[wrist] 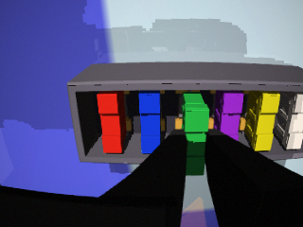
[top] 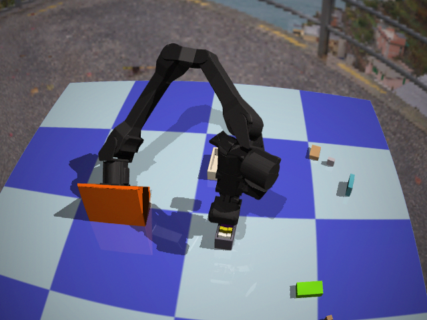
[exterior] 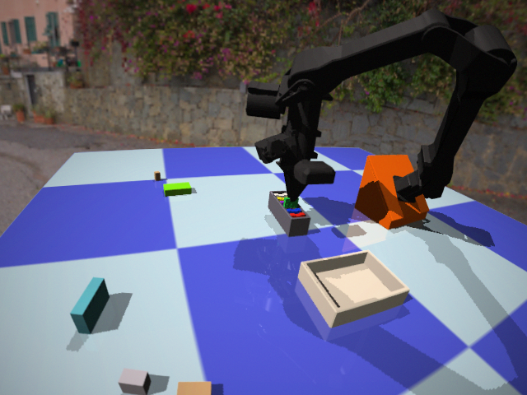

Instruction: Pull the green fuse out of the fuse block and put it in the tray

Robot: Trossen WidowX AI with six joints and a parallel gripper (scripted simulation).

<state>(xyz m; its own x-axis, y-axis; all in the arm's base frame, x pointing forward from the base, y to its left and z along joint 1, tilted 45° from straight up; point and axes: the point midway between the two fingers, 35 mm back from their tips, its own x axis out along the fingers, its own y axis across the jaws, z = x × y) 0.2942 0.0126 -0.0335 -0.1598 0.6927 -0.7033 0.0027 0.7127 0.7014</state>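
The tray is 20 mm behind my gripper tip, 210 mm to the left of it and 50 mm below it. Also, from my gripper tip: green fuse (10 mm below).
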